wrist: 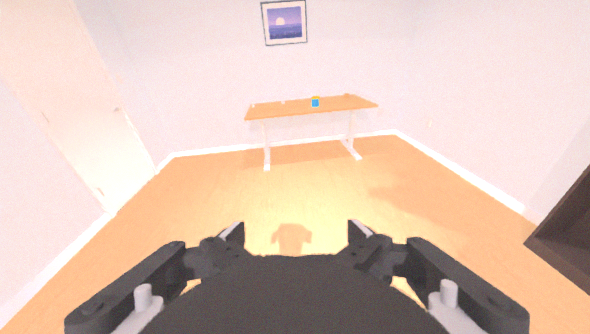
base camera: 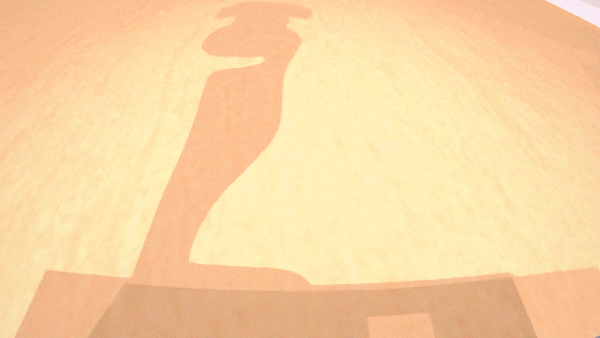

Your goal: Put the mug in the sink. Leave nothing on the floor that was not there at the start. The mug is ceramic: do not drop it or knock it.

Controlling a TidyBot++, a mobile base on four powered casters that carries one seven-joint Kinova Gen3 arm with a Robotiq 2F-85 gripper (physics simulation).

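Frame: origin at the arm's base, x left, y back, z up, level; millimetres.
Seen in the pictures: gripper, fingertip midpoint: [wrist: 296,232].
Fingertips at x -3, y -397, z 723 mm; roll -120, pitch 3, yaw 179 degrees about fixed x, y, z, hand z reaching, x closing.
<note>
A point is followed by its place in that frame.
My gripper [wrist: 296,232] @[x -3, y -397, z 723 mm] is open, with nothing between its fingers, and is far from the table in the wrist view. A wooden table [wrist: 280,110] @[x 166, y -2527, z 324 mm] with white legs stands against the far wall. A small blue object with a yellow top [wrist: 315,102] @[x -258, y -2560, z 377 mm] stands on it, right of the middle. A tiny brownish object [wrist: 346,95] @[x -721, y -2923, z 362 mm] lies near the back right, and two tiny pale objects [wrist: 252,105] @[x 551, y -2814, z 352 mm] [wrist: 283,102] @[x 143, y -2915, z 337 mm] lie toward the left. They are too small for me to tell whether one is the mug. The sink does not show in either view.
A dark brown shelf unit [wrist: 555,260] @[x -1578, y -913, z -341 mm] stands at the right edge of the wrist view. A white door [wrist: 65,100] @[x 1958, y -1931, z 711 mm] is on the left, and a framed picture [wrist: 284,23] @[x 43, y -3135, z 1239 mm] hangs above the table. The base camera shows the wooden floor [base camera: 400,150] @[x -187, y -526, z -397 mm] with the arm's shadow on it.
</note>
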